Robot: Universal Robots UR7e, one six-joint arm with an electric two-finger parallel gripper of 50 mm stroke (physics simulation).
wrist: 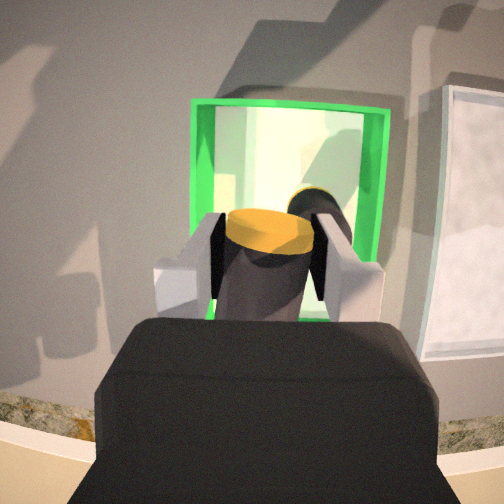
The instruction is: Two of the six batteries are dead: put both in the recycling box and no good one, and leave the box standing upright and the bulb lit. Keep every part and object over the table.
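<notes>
My gripper (269, 255) is shut on a battery (267, 265), a dark grey cylinder with an orange-yellow end cap, held between the two pale fingers. It hangs directly above the open top of the green recycling box (290, 165), which stands upright on the grey table. A second battery (320, 210) of the same look lies inside the box, partly hidden behind the right finger. The other batteries and the bulb are out of view.
A pale, white-framed flat panel or tray (470, 220) lies on the table right of the box. The table's front edge (45, 440) runs along the bottom of the view, with speckled floor beyond it. My black wrist body hides the lower middle.
</notes>
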